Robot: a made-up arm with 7 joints.
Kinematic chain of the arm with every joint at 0, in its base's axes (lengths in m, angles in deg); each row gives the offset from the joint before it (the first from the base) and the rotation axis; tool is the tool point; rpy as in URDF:
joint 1: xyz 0 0 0.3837 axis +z
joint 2: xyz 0 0 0 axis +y
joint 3: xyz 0 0 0.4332 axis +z
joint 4: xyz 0.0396 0 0 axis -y
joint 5: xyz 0.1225 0 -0.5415 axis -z
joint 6: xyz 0 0 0 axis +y
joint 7: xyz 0.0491 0 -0.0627 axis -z
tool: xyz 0 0 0 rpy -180 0 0
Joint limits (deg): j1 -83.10..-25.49 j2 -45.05..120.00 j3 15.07..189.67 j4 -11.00..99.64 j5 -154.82..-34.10 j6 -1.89..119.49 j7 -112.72..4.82
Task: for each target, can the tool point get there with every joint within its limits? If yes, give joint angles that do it. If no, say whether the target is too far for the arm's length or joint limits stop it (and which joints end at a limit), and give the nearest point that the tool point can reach.
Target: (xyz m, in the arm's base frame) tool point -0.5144 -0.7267 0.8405
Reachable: no: joint limits stop it (at a limit: joint 1, joint 3, joint 6) | nearest point -0.0806 -0.6667 0.8353 | short by 0.438 m
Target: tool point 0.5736 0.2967 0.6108
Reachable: yes | joints -39.88 6.60 66.41 63.23 -112.26 10.01 -72.14
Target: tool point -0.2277 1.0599 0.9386
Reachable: no: too far | nearest point -0.1732 0.8061 0.8057 | short by 0.292 m
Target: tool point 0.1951 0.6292 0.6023
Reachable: yes | joints -35.61 -11.94 102.25 62.57 -91.13 22.19 -33.63
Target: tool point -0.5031 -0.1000 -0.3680
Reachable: no: joint limits stop it (at a limit: joint 1, joint 2, joint 3) | nearest point -0.3992 0.0653 0.0421 | short by 0.454 m
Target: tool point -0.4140 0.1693 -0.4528
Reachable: no: joint limits stop it (at a limit: joint 1, joint 2, joint 3) | nearest point -0.0843 0.1664 -0.2172 | short by 0.405 m
